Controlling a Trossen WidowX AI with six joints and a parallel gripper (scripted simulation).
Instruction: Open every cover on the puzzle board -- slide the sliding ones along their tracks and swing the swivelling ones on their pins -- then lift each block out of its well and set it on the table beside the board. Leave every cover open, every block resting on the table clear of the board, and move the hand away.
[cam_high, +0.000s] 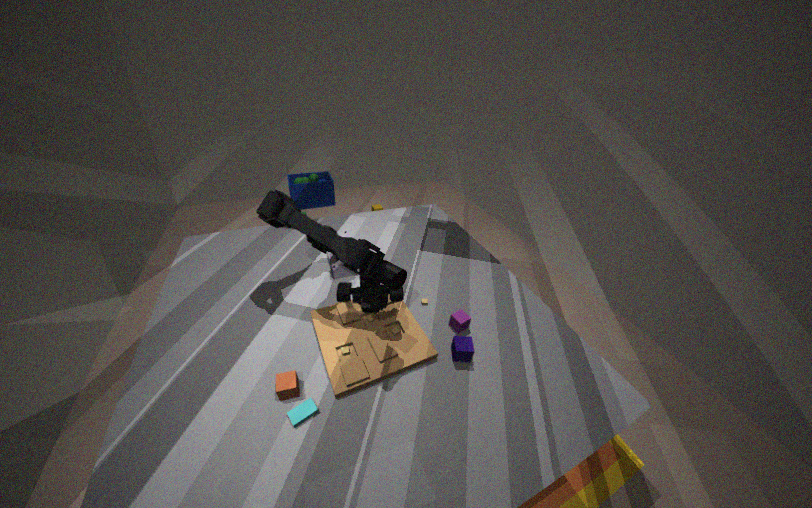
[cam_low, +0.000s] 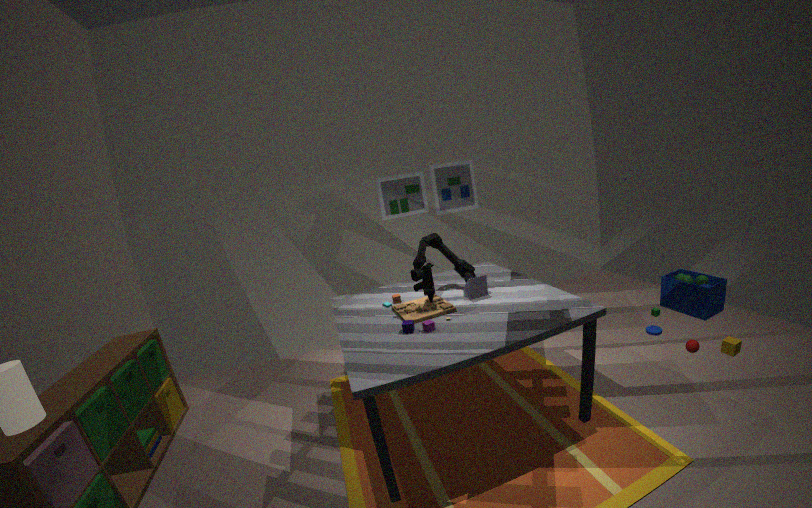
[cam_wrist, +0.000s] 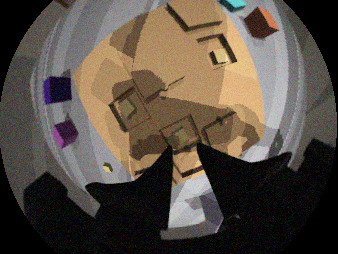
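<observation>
Now: the tan puzzle board 50 mm ahead of my gripper tip, 10 mm to the right of it and 30 mm below it. Also, from my gripper tip: magenta block: 100 mm ahead, 270 mm to the left, 30 mm below; orange block: 160 mm ahead, 250 mm to the right, 30 mm below; purple block: 190 mm ahead, 220 mm to the left, 20 mm below.
</observation>
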